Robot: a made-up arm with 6 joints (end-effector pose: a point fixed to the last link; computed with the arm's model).
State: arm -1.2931 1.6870 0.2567 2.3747 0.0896 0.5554
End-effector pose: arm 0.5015 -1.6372 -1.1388 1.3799 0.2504 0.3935
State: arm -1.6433 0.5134 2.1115 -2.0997 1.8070 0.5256
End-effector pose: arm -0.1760 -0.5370 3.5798 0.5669 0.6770 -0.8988
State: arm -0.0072 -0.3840 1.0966 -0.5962 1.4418 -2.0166
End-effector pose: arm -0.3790 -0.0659 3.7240 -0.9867 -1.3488 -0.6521
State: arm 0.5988 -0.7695 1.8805 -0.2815 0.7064 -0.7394
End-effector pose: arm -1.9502 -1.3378 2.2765 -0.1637 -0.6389 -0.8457
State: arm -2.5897 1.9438 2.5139 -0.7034 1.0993 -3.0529
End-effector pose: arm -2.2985 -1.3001 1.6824 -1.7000 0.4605 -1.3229
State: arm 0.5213 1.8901 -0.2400 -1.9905 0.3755 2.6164
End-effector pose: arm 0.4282 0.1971 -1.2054 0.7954 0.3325 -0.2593
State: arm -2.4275 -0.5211 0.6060 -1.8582 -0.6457 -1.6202
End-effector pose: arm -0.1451 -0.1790 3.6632 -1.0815 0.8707 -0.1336
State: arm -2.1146 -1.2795 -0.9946 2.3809 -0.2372 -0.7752
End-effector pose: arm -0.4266 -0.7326 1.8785 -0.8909 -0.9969 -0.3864
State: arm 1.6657 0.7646 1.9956 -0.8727 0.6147 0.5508
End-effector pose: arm -0.0534 1.3648 3.5633 -1.6004 0.3666 0.3763
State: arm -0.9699 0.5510 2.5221 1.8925 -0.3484 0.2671
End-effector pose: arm -0.0289 0.0767 3.5534 -1.9243 -1.3936 0.7150
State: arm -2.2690 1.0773 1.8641 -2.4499 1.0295 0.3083
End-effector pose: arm -1.6474 -1.7591 2.7640 0.7132 0.9436 -1.0207
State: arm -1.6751 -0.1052 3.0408 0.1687 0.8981 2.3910
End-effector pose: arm 0.2532 1.7984 1.7067 2.1344 -0.4053 -0.3236
